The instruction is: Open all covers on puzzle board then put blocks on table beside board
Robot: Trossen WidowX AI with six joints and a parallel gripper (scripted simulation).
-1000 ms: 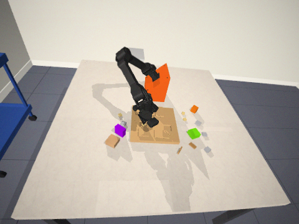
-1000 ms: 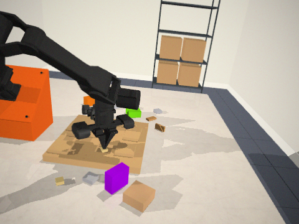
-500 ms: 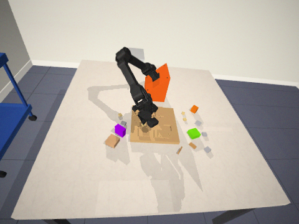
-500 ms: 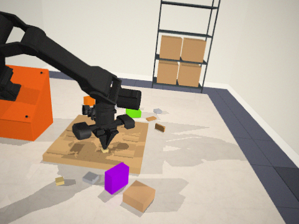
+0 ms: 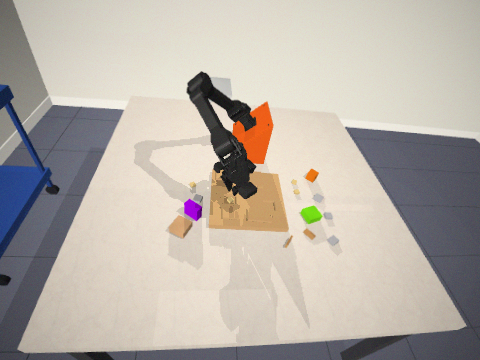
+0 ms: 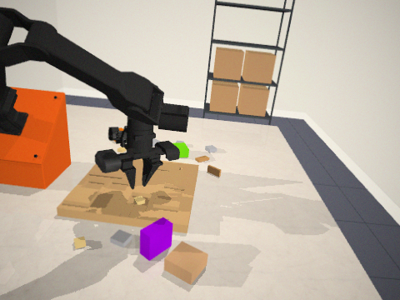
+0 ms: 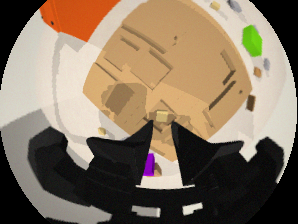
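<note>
My gripper tip is now 5 cm to the right of the tan puzzle board, 3 cm above it and 2 cm past it. Also, from my gripper tip: green block (32 cm to the left, 5 cm ahead, 4 cm below); grey piece (13 cm to the right, 5 cm below); purple block (14 cm to the right, 8 cm ahead, 2 cm below).
</note>
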